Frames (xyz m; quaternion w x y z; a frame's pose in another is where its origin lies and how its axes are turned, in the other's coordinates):
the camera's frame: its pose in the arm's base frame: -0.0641 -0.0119 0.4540 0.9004 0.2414 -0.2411 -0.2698
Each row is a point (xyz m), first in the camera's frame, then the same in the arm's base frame.
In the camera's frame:
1: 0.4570 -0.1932 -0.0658
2: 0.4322 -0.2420 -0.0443
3: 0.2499 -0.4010 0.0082
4: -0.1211 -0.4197 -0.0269
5: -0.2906 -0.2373 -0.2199
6: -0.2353 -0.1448 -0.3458
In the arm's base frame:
1: 0.2390 -0.4097 0.4333
2: 0.1905 -0.4373 0.4147
3: -0.0324 -0.4608 0.3097
4: -0.2934 -0.2404 0.1595
5: -0.2422 0.0550 0.0629
6: -0.0961 0.1283 0.0354

